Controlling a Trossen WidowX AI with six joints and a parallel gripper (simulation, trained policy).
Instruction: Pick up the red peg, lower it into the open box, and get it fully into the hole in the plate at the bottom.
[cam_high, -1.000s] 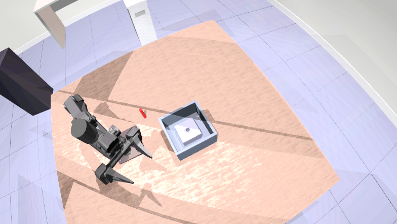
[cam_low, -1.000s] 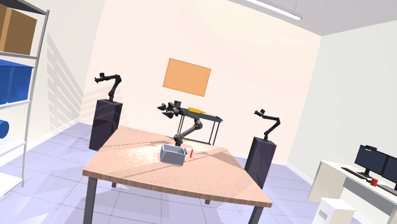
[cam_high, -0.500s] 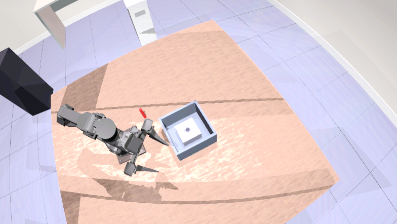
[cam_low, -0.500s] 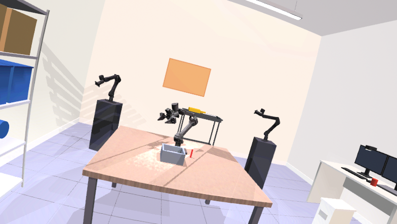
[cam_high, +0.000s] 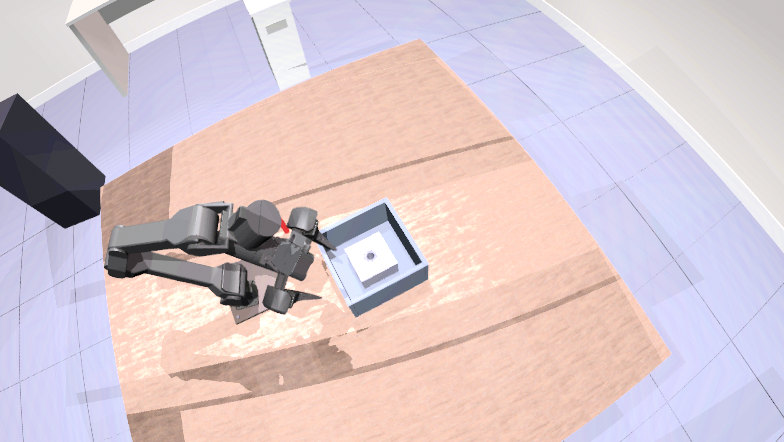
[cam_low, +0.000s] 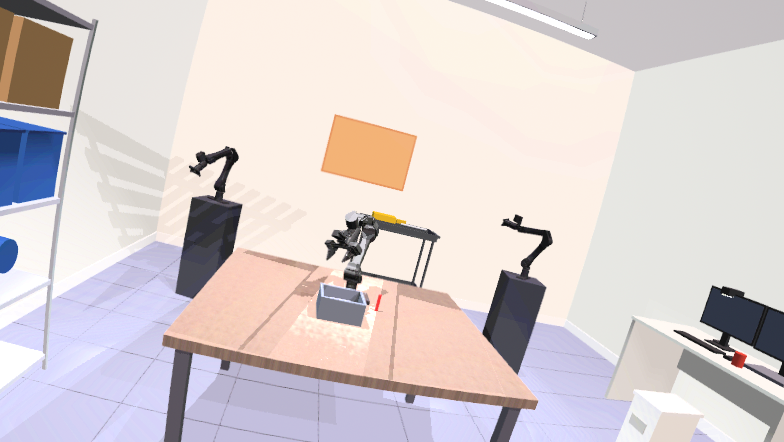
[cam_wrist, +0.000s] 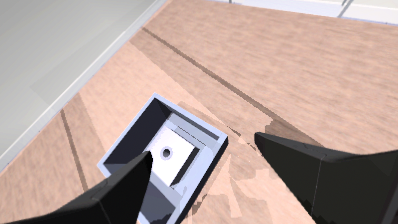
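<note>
Right now the red peg is 11 cm behind my gripper tip, 24 cm to the left of it and 17 cm below it. Round my gripper tip: grey box (8 cm ahead, 8 cm to the left, 18 cm below); then plate (8 cm ahead, 8 cm to the left, 16 cm below).
</note>
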